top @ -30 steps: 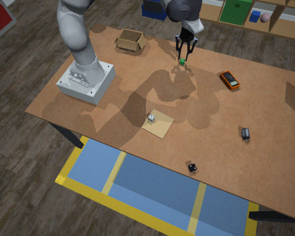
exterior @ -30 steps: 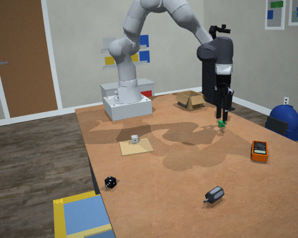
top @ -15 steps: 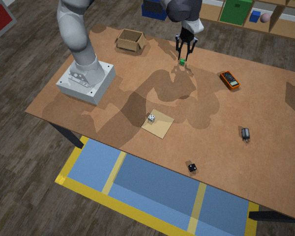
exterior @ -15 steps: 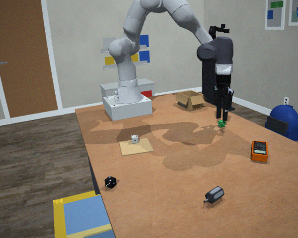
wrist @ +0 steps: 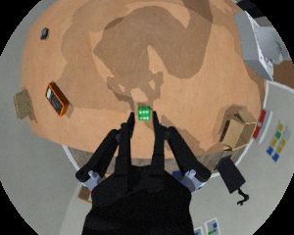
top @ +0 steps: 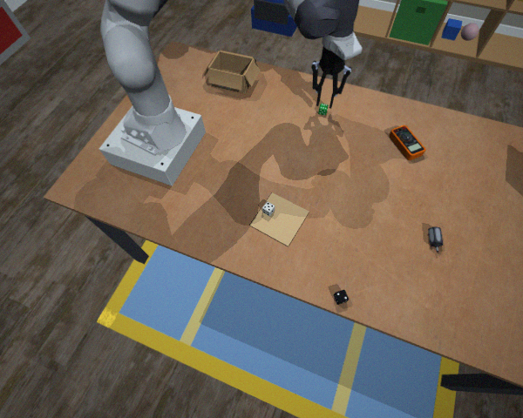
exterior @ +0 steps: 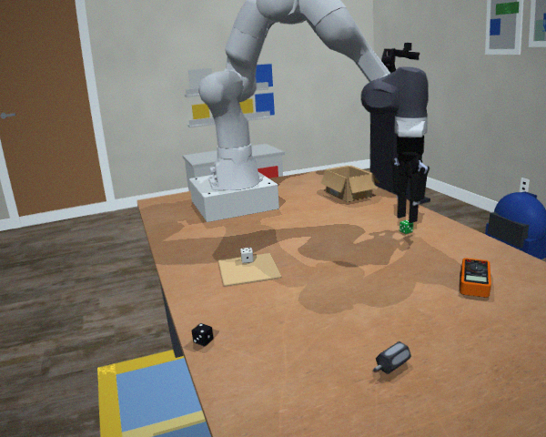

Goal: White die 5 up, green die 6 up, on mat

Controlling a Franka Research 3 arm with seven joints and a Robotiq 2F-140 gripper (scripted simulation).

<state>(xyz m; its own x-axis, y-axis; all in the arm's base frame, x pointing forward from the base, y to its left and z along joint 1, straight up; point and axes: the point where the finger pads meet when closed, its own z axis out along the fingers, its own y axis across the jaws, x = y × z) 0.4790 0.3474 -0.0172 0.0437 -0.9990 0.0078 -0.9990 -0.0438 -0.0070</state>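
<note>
My hand is 6 cm above the green die. Round my hand: orange multimeter: 32 cm ahead, 7 cm to the right, 5 cm below; cardboard box: 40 cm behind, 6 cm to the left, 3 cm below; white die: 6 cm behind, 48 cm to the right, 5 cm below.
</note>
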